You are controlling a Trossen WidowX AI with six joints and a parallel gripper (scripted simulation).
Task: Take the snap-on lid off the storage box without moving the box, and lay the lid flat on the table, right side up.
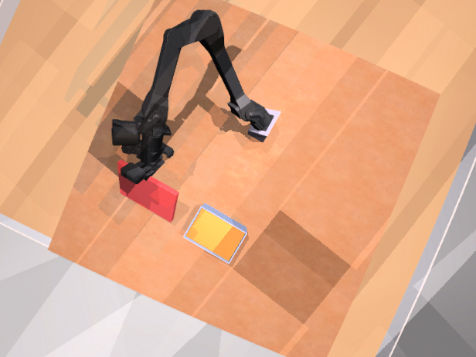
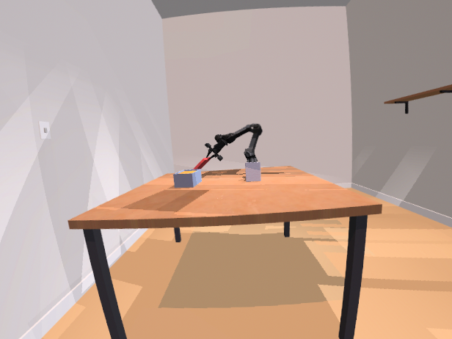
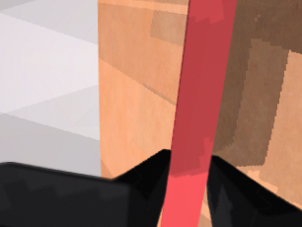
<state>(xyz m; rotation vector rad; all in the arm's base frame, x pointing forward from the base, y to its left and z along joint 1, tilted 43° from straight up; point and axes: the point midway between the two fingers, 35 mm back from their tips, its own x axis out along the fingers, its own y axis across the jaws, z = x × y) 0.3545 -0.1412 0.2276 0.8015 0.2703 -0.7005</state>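
Right now the red lid is 60 mm ahead of my gripper tip and 50 mm below it. Round my gripper tip: blue-grey storage box (300 mm to the left, 110 mm below, 80 mm ahead).
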